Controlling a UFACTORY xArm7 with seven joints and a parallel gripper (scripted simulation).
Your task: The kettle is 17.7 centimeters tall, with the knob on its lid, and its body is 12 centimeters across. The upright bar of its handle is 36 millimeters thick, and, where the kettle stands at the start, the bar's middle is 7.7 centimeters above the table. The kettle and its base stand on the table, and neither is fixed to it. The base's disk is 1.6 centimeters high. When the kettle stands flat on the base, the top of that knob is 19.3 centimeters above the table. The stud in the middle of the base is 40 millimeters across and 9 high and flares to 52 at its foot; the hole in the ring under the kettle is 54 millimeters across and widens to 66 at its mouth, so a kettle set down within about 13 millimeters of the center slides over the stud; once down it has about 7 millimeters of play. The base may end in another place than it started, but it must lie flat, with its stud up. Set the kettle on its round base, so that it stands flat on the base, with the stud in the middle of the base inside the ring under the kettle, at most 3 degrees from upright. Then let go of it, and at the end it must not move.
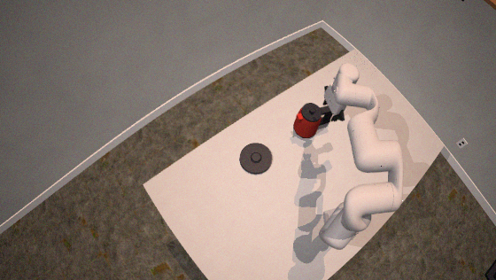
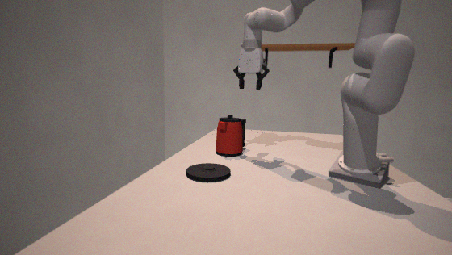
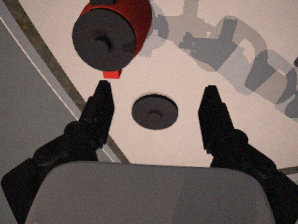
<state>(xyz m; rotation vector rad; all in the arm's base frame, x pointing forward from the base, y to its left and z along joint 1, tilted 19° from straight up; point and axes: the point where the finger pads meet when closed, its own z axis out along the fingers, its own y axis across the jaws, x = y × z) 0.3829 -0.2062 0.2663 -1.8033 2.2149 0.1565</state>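
Now: the red kettle 22 cm below my hand, 8 cm ahead of it and 4 cm to the right of it. From my hand the other things lie so: round black base 30 cm to the left, 30 cm below, 6 cm ahead.
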